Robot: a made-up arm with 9 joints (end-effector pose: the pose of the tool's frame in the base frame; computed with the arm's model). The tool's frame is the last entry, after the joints.
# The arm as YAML. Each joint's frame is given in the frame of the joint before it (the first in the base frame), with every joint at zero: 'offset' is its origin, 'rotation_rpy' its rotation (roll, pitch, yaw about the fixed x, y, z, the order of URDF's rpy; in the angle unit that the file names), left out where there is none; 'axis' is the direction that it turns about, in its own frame. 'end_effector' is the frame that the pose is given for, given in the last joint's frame.
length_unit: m
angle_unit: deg
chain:
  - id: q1
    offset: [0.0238, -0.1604, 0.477]
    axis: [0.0, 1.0, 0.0]
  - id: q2
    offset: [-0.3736, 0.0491, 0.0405]
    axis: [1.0, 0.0, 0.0]
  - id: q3
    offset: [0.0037, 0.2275, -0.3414]
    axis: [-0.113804, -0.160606, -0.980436]
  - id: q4
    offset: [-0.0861, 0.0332, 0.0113]
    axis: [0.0, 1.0, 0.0]
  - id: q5
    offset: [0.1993, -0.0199, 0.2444]
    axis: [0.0, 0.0, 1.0]
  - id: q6
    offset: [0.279, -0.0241, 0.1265]
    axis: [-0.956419, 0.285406, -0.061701]
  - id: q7
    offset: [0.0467, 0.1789, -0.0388]
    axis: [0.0, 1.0, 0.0]
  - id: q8
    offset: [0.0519, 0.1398, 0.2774]
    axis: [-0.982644, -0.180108, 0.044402]
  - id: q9
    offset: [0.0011, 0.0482, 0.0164]
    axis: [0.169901, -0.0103, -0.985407]
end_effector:
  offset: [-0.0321, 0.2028, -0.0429]
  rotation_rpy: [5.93, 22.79, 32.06]
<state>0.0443 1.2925 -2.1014 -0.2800 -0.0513 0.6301 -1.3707 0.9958 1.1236</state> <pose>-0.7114 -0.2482 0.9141 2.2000 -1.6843 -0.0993</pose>
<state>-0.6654 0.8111 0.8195 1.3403 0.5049 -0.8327 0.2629 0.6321 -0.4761</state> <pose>0.4499 0.0832 0.5178 1.2934 -0.1084 1.6379</pose>
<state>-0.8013 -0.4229 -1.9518 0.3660 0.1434 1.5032 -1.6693 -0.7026 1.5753</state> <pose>-0.2756 -0.0044 -0.1661 -0.8432 0.5441 1.8107</pose>
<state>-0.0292 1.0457 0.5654 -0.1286 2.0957 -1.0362 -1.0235 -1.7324 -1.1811</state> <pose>-0.4832 -0.2812 0.7420 -1.2297 1.5878 -0.5054</pose>
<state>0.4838 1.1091 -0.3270 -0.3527 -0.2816 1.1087 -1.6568 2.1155 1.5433</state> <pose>0.0991 0.1510 1.0965 -1.0599 -1.7095 -1.4509</pose>
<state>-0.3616 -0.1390 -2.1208 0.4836 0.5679 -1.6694 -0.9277 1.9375 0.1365</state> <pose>-0.5279 0.6513 0.1905 -0.7649 0.4157 1.5356</pose>
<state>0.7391 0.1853 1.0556 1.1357 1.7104 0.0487 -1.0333 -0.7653 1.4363</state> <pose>0.1627 -0.1687 0.7208 2.4209 0.8400 -0.6183</pose>
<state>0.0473 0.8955 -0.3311 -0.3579 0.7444 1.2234 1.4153 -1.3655 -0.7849</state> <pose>0.0297 0.6026 1.1690 0.9466 0.5674 0.8836</pose>
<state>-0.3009 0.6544 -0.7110 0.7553 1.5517 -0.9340 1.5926 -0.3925 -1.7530</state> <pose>-0.4139 0.5378 1.0797 -0.4321 -0.5867 -0.6396</pose>
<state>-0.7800 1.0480 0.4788 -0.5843 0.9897 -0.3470 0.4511 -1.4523 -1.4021</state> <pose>-1.0374 -0.0747 0.7376 -0.3453 1.7698 -2.5007</pose>
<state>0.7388 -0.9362 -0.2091 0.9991 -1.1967 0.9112 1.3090 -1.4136 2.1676</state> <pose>-0.2801 -0.7843 0.4918 0.3743 1.9214 1.5336</pose>
